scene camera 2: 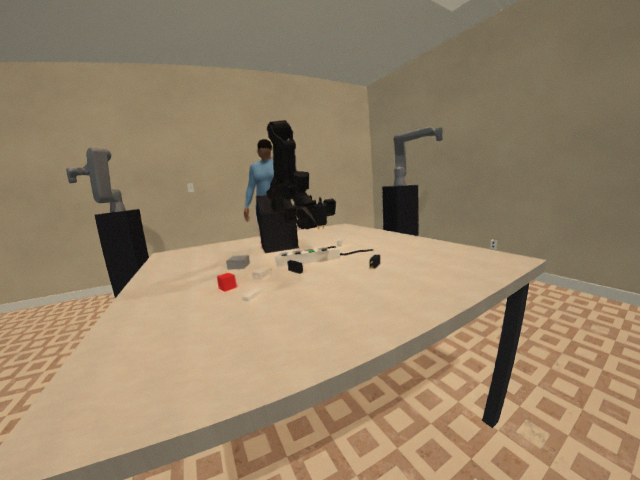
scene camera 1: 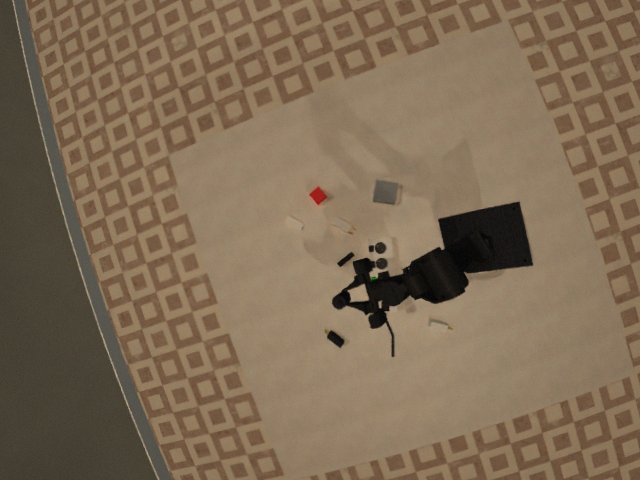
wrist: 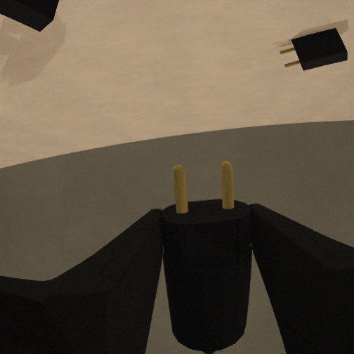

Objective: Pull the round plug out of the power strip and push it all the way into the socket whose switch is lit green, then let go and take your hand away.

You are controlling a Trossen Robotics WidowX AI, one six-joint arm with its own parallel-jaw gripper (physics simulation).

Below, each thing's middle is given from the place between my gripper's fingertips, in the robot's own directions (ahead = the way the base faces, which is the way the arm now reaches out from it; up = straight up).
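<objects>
I see the round black plug [wrist: 206, 255] sitting 30 mm higher than my hand and, at the same time, 10 mm forward of it.
</objects>
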